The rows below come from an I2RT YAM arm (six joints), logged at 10 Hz.
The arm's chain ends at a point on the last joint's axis. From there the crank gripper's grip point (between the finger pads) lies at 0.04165 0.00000 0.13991 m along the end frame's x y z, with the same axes.
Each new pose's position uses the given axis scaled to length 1; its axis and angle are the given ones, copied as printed.
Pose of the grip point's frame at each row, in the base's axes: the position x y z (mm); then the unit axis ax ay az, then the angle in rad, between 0 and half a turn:
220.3 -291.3 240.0 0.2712 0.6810 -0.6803 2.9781
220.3 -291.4 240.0 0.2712 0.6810 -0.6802 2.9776
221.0 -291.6 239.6 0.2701 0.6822 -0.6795 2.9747
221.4 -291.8 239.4 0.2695 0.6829 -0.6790 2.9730
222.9 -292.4 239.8 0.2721 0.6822 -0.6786 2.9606
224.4 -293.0 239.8 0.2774 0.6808 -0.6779 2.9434
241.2 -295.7 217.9 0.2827 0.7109 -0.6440 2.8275
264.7 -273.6 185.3 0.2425 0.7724 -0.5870 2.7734
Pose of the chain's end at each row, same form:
291.1 -167.0 269.3 0.2712 0.6810 -0.6803 2.9781
291.0 -167.1 269.3 0.2712 0.6810 -0.6802 2.9776
291.2 -167.1 269.2 0.2701 0.6822 -0.6795 2.9747
291.3 -167.1 269.1 0.2695 0.6829 -0.6790 2.9730
291.8 -167.3 270.0 0.2721 0.6822 -0.6786 2.9606
292.2 -167.5 270.7 0.2774 0.6808 -0.6779 2.9434
293.3 -166.6 261.7 0.2827 0.7109 -0.6440 2.8275
298.4 -145.0 245.7 0.2425 0.7724 -0.5870 2.7734

